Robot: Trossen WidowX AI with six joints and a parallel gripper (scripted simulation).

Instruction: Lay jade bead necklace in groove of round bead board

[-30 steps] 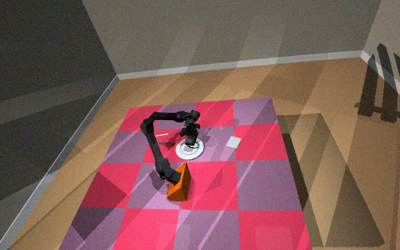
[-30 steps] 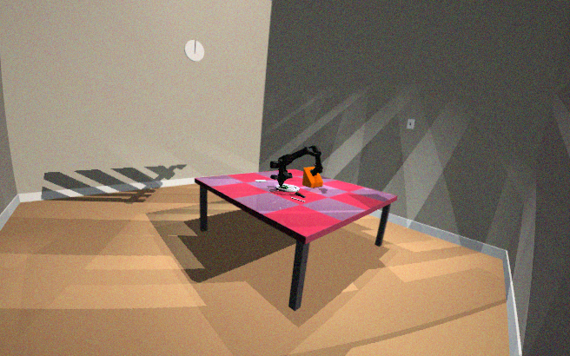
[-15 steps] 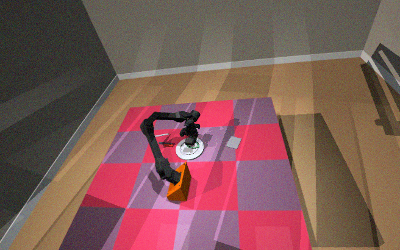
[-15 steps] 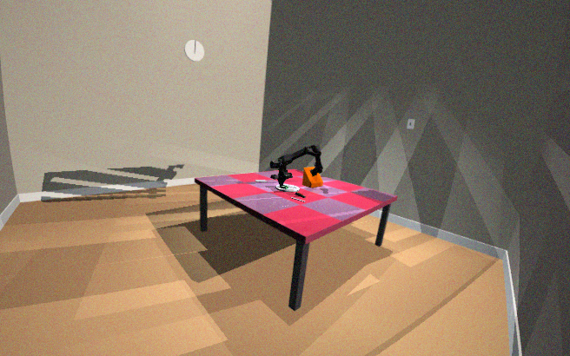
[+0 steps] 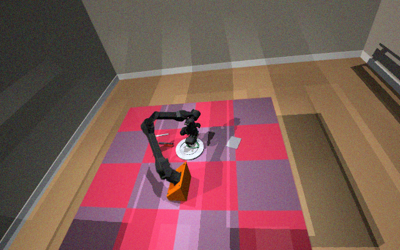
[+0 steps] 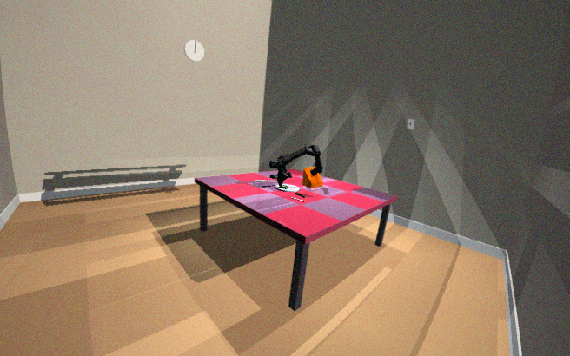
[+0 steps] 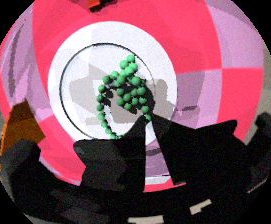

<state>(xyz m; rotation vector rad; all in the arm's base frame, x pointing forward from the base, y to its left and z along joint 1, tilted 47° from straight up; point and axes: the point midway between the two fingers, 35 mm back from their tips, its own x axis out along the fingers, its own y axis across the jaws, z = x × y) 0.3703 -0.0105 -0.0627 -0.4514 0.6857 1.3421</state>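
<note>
My gripper tip is now 5 cm past the round white bead board, 4 cm to the right of it and 1 cm above it. The rest, counted from my gripper tip: red-handled tool: 21 cm to the left, 1 cm below; then flat grey pad: 2 cm behind, 27 cm to the right, 2 cm below; then thin white rod: 10 cm ahead, 28 cm to the left, 2 cm below.
</note>
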